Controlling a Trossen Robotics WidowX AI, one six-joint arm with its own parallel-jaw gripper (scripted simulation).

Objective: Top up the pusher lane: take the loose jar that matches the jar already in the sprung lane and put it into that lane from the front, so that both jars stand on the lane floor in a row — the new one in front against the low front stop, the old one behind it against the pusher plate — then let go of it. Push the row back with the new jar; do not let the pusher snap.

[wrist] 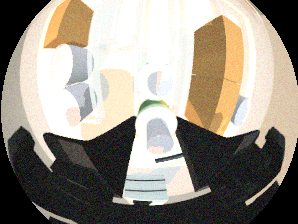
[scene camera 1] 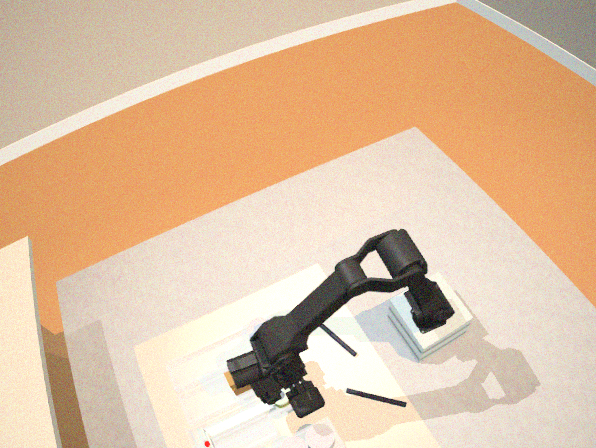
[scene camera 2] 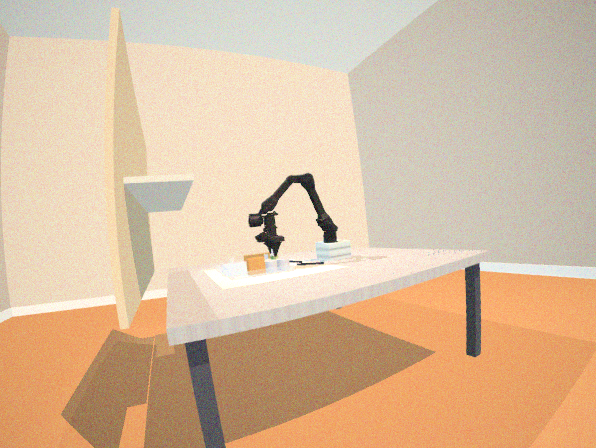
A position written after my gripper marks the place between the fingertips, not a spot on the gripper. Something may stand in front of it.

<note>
In view: my gripper (scene camera 1: 295, 385), a pale jar (wrist: 155, 122) and a pale jar (wrist: 156, 81).
My gripper is seen too in the wrist view (wrist: 155, 119).
</note>
